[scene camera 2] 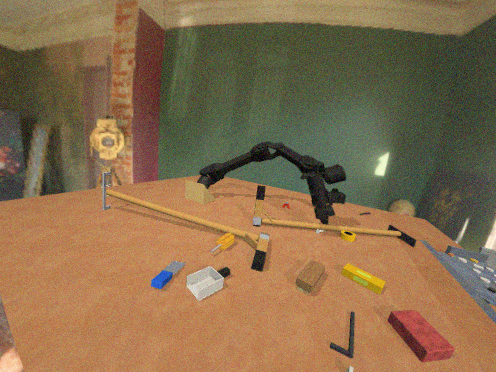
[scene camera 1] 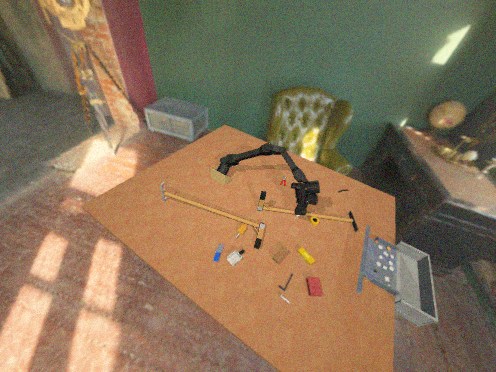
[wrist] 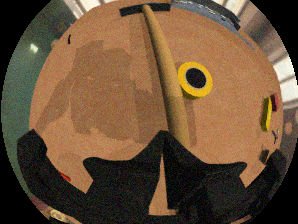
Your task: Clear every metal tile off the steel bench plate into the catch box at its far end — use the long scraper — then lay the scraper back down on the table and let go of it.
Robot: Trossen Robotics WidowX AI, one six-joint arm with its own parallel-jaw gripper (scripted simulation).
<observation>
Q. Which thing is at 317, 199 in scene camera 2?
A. My gripper.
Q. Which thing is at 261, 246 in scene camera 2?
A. A scraper.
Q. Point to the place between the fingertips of my gripper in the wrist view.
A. At 162, 133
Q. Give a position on a scraper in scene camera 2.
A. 392, 231
</observation>
